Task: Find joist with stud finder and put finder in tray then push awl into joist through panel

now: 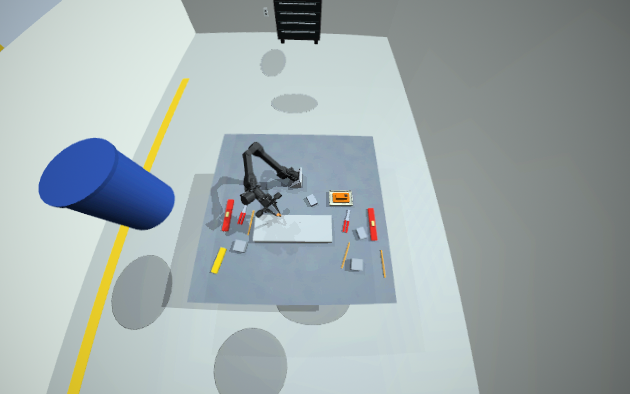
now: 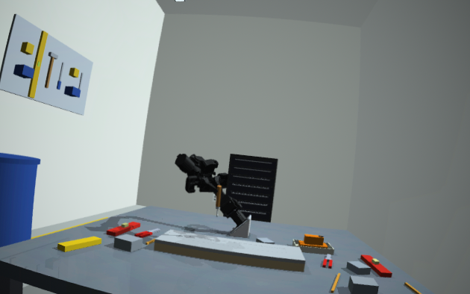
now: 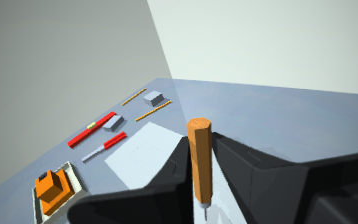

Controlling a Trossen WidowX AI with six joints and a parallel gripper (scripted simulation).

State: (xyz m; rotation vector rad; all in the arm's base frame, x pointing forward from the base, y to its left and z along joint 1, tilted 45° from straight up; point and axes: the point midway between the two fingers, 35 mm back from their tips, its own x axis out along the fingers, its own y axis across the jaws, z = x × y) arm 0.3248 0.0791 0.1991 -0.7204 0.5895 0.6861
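My gripper tip is now 2 cm past the awl and 5 cm above it. From my gripper tip the other things lie so: tray (22 cm behind, 40 cm to the left, 22 cm below); orange stud finder (22 cm behind, 41 cm to the left, 18 cm below); yellow bar (26 cm ahead, 40 cm to the right, 22 cm below).
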